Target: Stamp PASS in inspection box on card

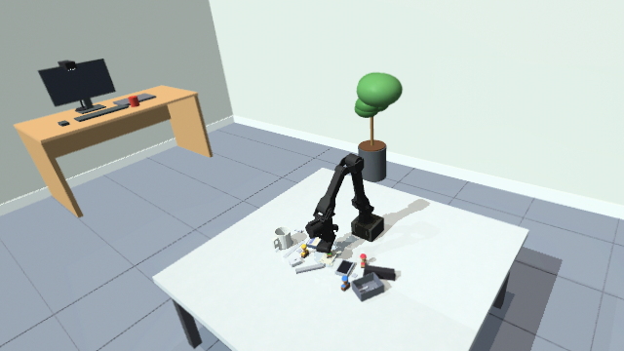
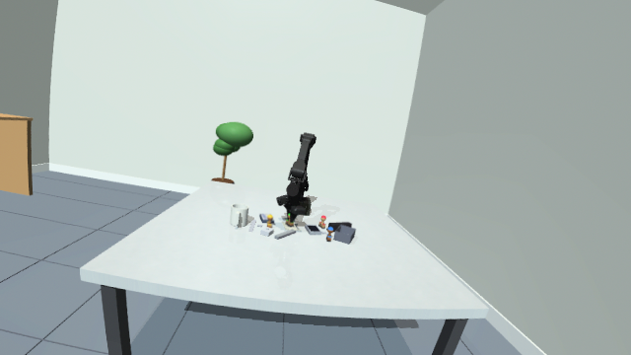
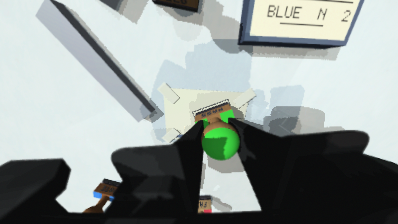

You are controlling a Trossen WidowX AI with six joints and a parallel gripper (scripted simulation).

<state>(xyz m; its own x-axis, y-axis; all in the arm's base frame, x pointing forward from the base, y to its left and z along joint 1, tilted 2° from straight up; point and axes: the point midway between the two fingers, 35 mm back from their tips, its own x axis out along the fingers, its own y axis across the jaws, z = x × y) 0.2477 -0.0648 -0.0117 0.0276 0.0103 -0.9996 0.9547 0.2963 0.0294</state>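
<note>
My gripper tip is 10 mm short of the card, 10 mm to the right of it and 30 mm above it. The rest, counted from my gripper tip: ink pad: 50 mm ahead, 110 mm to the left, 20 mm below; yellow-knobbed stamp: 60 mm ahead, 100 mm to the right; grey bar: 130 mm ahead, 30 mm to the right, 20 mm below.
</note>
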